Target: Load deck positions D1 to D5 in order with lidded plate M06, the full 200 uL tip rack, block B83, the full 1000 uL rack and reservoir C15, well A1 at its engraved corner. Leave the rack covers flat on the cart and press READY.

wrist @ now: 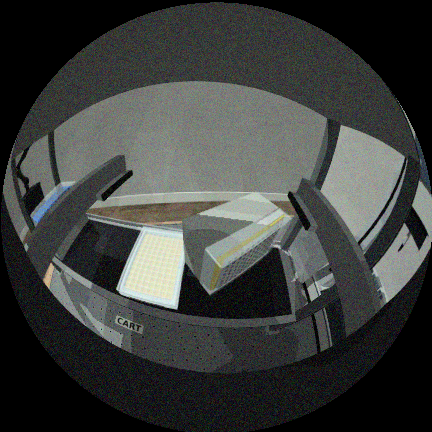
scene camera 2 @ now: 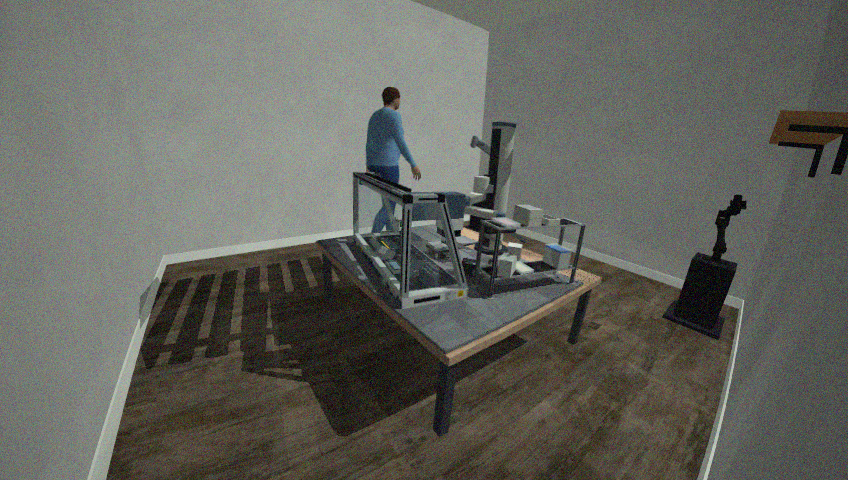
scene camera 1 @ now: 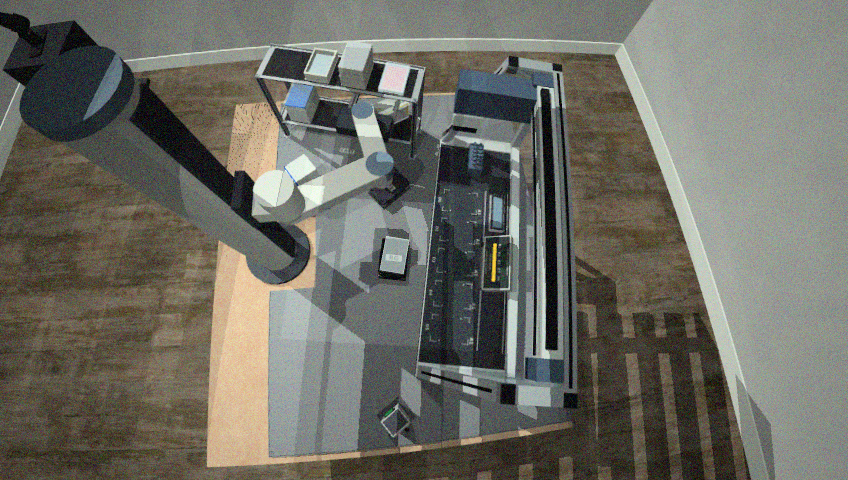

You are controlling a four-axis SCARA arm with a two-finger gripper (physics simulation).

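Note:
The pink-topped lidded plate [scene camera 1: 394,79] [scene camera 2: 504,221] and a tall grey block [scene camera 1: 356,66] [scene camera 2: 527,215] stand on the cart's [scene camera 1: 257,76] top shelf. A blue-topped rack [scene camera 1: 301,102] [scene camera 2: 557,255] [wrist: 51,202] stands on its lower shelf. In the wrist view a pale yellow grid rack [wrist: 152,267] lies flat there, beside a yellow-banded grey box [wrist: 240,245] turned at an angle. My gripper [wrist: 208,168] is open and empty, its fingers spread at the lower shelf's level; scene camera 1 hides it under the arm. Labels are too small to read; I cannot tell which item is C15.
A pale open tray [scene camera 1: 321,65] stands on the cart's top shelf. The framed deck machine [scene camera 1: 550,237] stands right of the cart. A labelled grey box [scene camera 1: 393,255], a dark box [scene camera 1: 389,189] and a small tray [scene camera 1: 395,421] are on the table. A person [scene camera 2: 383,142] stands behind the table.

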